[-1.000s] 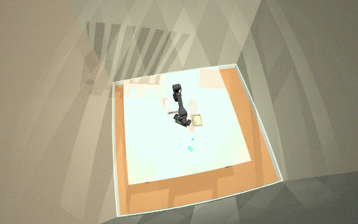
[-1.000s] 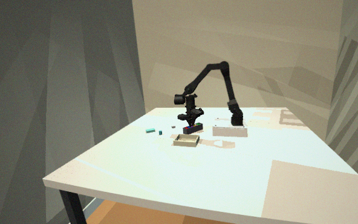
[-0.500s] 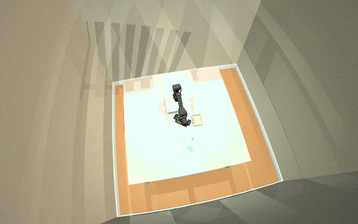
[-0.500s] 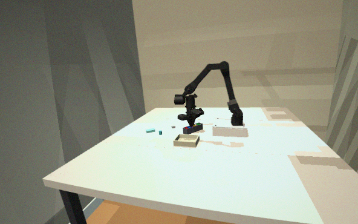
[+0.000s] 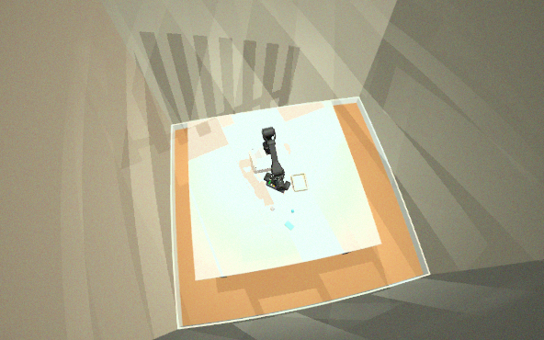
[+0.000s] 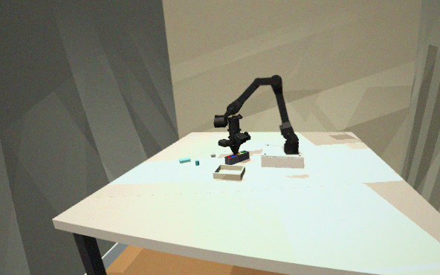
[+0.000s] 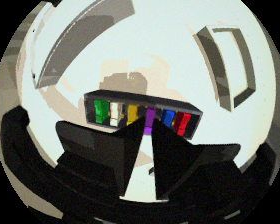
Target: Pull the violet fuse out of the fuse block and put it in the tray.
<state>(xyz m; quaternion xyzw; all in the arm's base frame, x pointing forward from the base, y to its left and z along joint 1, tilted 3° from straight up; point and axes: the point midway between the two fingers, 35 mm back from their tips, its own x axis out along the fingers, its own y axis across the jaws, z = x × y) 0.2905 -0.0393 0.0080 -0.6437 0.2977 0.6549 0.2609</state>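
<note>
The beige tray is 2 cm ahead of my gripper tip, 17 cm to the left of it and 4 cm below it. From my gripper tip the other things lie so: small teal cylinder: 21 cm ahead, 4 cm to the left, 3 cm below; violet fuse: 1 cm below; small grey cube: 14 cm ahead, 9 cm to the right, 3 cm below.
</note>
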